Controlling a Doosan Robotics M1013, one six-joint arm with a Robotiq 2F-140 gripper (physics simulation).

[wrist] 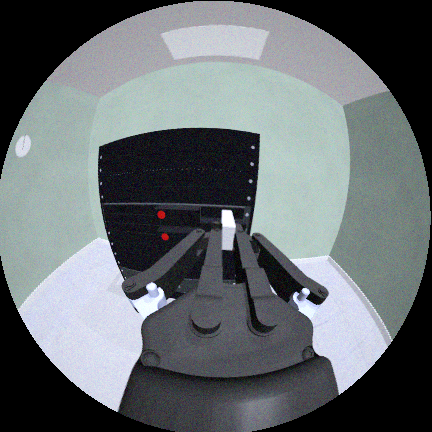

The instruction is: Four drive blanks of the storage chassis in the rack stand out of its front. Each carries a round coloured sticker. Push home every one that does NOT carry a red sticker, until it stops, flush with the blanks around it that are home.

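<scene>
There's a black rack [146, 213] that I can see from here, and I can see my gripper [225, 218] too.
</scene>
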